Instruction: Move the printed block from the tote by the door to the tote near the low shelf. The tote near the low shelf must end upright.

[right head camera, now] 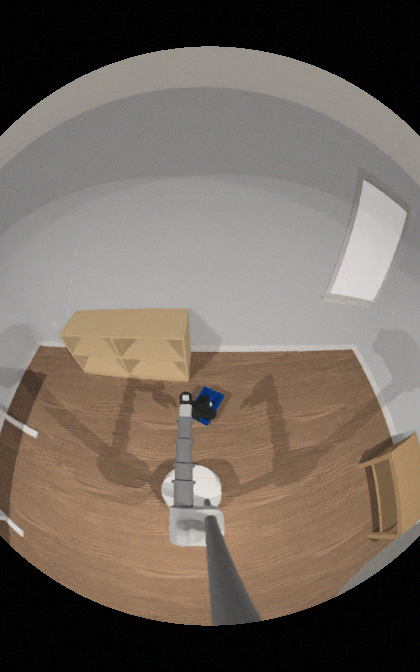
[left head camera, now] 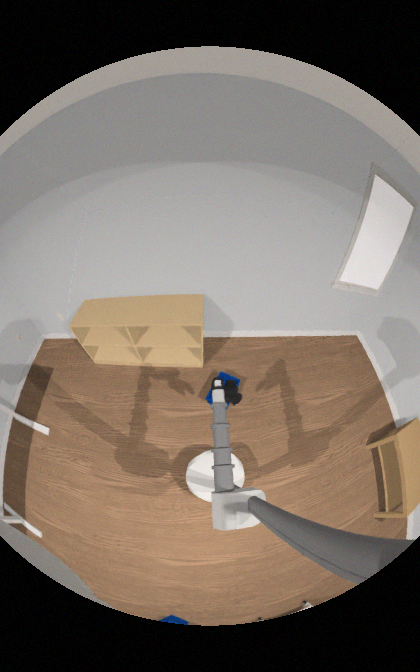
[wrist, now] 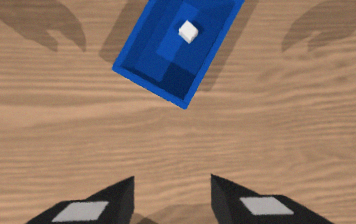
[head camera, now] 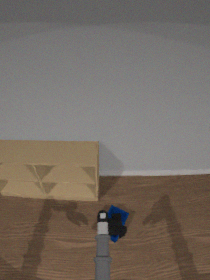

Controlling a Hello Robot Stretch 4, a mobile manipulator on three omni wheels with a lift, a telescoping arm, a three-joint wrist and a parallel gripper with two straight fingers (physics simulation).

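Places are measured from the robot's base along level axes (x ahead, y left, z up), in centimetres.
Pixels of known places: gripper, fingertip midpoint: (right head camera: 203, 419) (wrist: 172, 191) (head camera: 115, 236).
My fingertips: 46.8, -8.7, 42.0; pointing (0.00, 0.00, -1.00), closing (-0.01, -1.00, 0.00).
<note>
For each thing: its middle in the pictures, then the offset to it from my fingertips, as dx, dy, dz. Level surfaces: height alone.
- blue tote at the middle of its body: (wrist: 177, 42) (right head camera: 205, 406) (head camera: 113, 223) +25.1, -2.5, -38.7
- low tan shelf at its surface level: dz +16.3
- small white block at the middle of its body: (wrist: 188, 32) +29.6, -5.8, -42.8
A blue tote (head camera: 119, 210) (left head camera: 229, 378) (right head camera: 214, 395) (wrist: 212, 56) stands upright on the wood floor, near the front right corner of the low tan shelf (head camera: 50, 151) (left head camera: 145, 311) (right head camera: 130, 323). The small white block (wrist: 188, 31) lies inside this tote, apart from the fingers. My gripper (head camera: 118, 227) (left head camera: 234, 393) (right head camera: 209, 411) (wrist: 172, 191) is open and empty, held above the tote's area. In the wrist view its fingertips are below the tote's near corner. In the head views the gripper hides part of the tote. Another blue tote (left head camera: 174, 620) shows in part at the bottom edge of the left head view.
The wall stands behind the shelf. A second tan furniture piece (left head camera: 411, 465) (right head camera: 406, 480) stands at the right. My white base (left head camera: 200, 472) (right head camera: 207, 482) is under the arm. White bars (left head camera: 32, 425) (right head camera: 22, 427) show at the left edge.
</note>
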